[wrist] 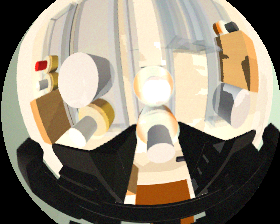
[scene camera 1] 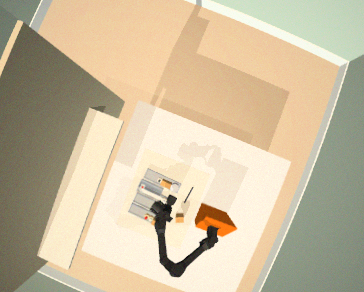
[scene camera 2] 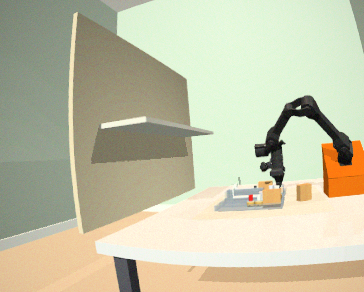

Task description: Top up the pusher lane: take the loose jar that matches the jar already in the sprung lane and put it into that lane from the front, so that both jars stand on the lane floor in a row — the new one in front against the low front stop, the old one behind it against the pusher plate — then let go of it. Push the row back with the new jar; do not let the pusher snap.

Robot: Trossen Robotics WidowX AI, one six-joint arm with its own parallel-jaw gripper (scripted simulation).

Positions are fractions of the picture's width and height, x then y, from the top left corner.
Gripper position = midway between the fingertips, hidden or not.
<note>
In view: the gripper (wrist: 0.56, 0.56), a pale-lidded jar (wrist: 0.56, 0.58), a pale-lidded jar (wrist: 0.55, 0.39) and a grey cylinder (wrist: 0.30, 0.35).
</note>
